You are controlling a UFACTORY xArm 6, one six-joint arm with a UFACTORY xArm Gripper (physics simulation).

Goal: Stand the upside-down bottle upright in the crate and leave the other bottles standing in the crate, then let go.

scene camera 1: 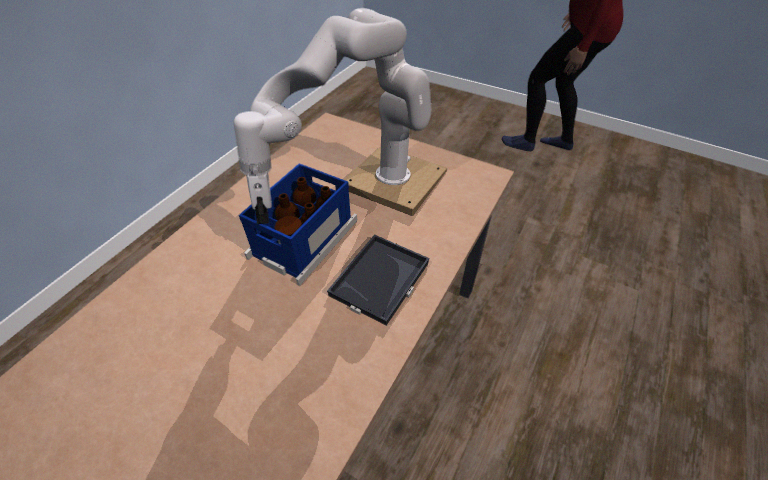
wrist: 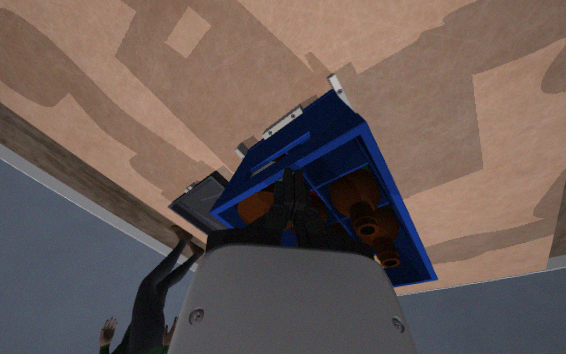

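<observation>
The blue crate stands on the table and holds several brown bottles. The upside-down bottle has its round base facing up in the near corner compartment. Upright bottles with their necks up include one beside it and one farther back. My gripper is shut and empty. Its fingertips are at the crate's near-left end, beside the upside-down bottle and not around it. In the wrist view the fingers hide part of the crate's inside.
Pale holder strips run around the crate's foot. A dark shallow tray lies beside the crate. The arm's wooden base board is behind them. A person stands beyond the table.
</observation>
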